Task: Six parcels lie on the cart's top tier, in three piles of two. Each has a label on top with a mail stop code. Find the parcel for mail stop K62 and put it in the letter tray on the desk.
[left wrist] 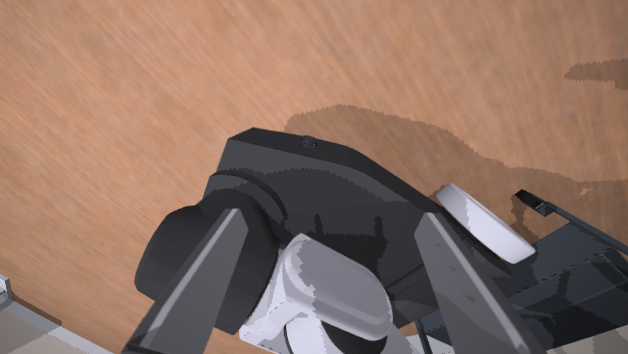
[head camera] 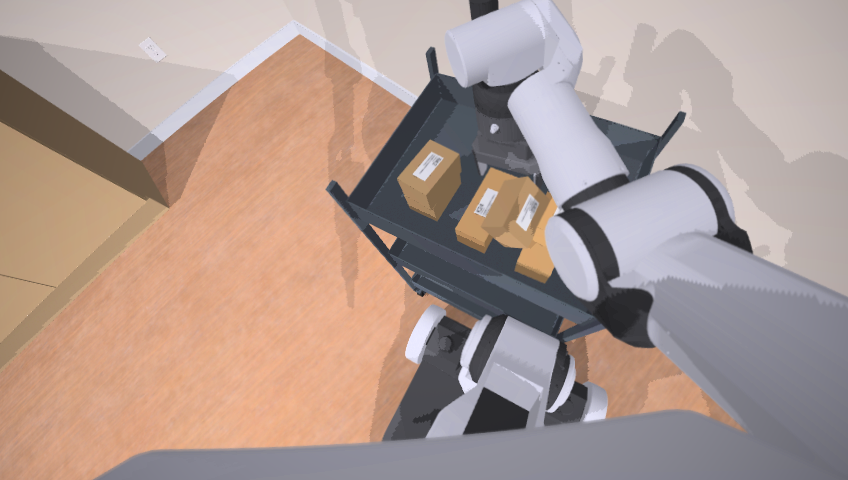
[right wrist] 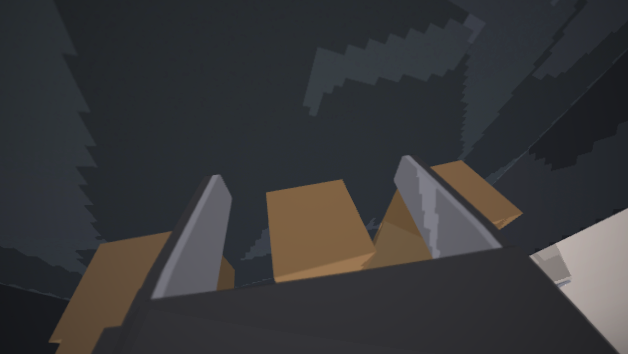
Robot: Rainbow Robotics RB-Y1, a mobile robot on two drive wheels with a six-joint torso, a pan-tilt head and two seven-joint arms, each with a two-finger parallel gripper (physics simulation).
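Frame: origin at the robot's base, x ahead, y left, z up, level; centimetres.
Where they show: left gripper, fingertip midpoint: (left wrist: 328, 221); right gripper, fingertip midpoint: (head camera: 509, 179) (right wrist: 315, 177).
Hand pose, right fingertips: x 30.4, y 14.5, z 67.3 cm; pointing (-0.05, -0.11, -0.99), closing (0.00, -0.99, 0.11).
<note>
Each offset is from my right fingertips to the centre of the thing. "*": to the spot under its first point.
The dark cart (head camera: 443, 246) holds cardboard parcels. One pile @[dx -8.2, dy +11.1, dz +6.5 cm] (head camera: 428, 178) stands at its left in the head view. A parcel @[dx -8.2, dy +0.7, dz +1.6 cm] (head camera: 483, 208) lies in the middle, and another labelled parcel @[dx -8.7, dy -4.2, dz +5.4 cm] (head camera: 518, 217) sits tilted beside it, above a lower parcel @[dx -8.9, dy -9.9, dz +1.6 cm] (head camera: 536, 261). The labels are too small to read surely. My right gripper (head camera: 509, 173) (right wrist: 315, 177) is open and empty, low over the tier, just behind the middle parcels. In the right wrist view, a parcel face @[* dx -1.7, dy +0.5, dz +2.4 cm] (right wrist: 317, 230) shows between its fingers, ungripped. My left gripper (left wrist: 328, 221) is open and empty. The letter tray does not show.
My right arm (head camera: 648, 226) hides the cart's right part in the head view. My wheeled base (head camera: 440, 333) (left wrist: 320, 185) stands beside the cart's near side. Tan furniture (head camera: 53, 220) stands at the left. The room wall (head camera: 380, 35) rises behind the cart.
</note>
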